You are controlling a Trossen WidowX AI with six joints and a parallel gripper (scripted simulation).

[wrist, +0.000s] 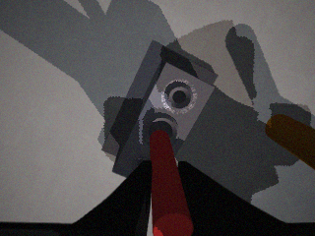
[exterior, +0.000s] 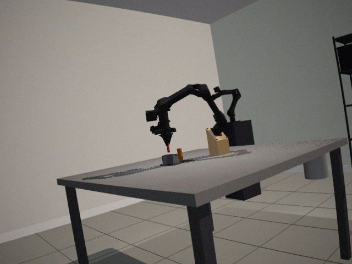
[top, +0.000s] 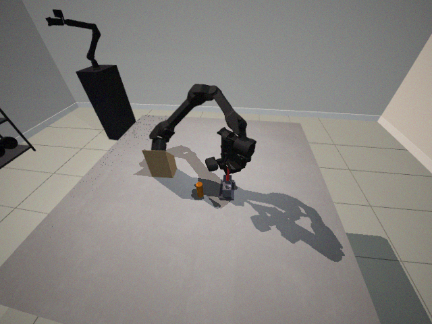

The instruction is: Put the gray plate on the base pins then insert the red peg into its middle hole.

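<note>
My gripper tip is right at the red peg. The rest, counted from my gripper tip: orange cylinder (120 mm behind, 70 mm below, 60 mm to the right); gray plate (70 mm below).
</note>
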